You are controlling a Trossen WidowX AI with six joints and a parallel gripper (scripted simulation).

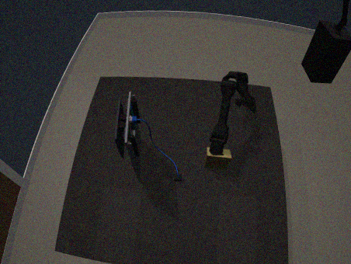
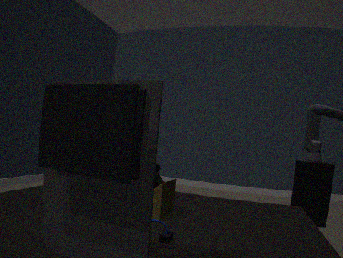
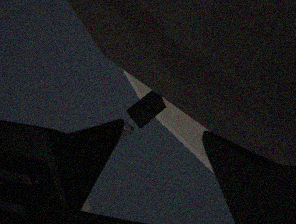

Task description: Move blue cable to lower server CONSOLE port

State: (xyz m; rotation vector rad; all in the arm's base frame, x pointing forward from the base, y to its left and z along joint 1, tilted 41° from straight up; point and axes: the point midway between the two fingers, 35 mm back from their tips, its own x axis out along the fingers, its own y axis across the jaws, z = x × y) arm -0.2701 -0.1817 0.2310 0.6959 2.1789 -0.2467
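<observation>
The blue plug lies 72 cm ahead of my gripper tip, 19 cm to the left of it and 26 cm above it.
</observation>
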